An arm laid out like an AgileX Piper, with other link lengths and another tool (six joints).
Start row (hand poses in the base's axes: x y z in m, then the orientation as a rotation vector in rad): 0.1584 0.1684 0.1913 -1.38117 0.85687 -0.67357
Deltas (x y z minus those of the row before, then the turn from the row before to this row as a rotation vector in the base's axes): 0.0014 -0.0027 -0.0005 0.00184 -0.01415 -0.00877; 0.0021 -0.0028 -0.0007 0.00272 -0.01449 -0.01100; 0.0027 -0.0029 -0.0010 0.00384 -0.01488 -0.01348; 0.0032 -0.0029 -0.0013 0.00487 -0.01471 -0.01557; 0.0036 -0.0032 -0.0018 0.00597 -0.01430 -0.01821; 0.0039 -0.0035 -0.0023 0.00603 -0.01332 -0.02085; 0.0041 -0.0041 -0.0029 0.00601 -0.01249 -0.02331; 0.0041 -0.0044 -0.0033 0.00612 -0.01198 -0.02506; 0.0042 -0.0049 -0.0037 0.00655 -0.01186 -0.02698; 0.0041 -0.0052 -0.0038 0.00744 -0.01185 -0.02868; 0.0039 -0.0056 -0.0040 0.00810 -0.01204 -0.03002
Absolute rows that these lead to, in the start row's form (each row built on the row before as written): 0.1598 0.1657 0.1908 -1.37022 0.85257 -0.68839; 0.1619 0.1629 0.1901 -1.35750 0.84981 -0.70463; 0.1646 0.1600 0.1891 -1.34268 0.84878 -0.72239; 0.1678 0.1571 0.1878 -1.32623 0.84960 -0.74106; 0.1714 0.1539 0.1860 -1.30799 0.85286 -0.76089; 0.1753 0.1504 0.1837 -1.28914 0.85869 -0.78208; 0.1794 0.1463 0.1808 -1.26971 0.86680 -0.80462; 0.1835 0.1419 0.1775 -1.24965 0.87645 -0.82809; 0.1877 0.1370 0.1738 -1.22840 0.88752 -0.85267; 0.1918 0.1318 0.1700 -1.20555 0.89990 -0.87800; 0.1957 0.1262 0.1660 -1.18129 0.91309 -0.90400
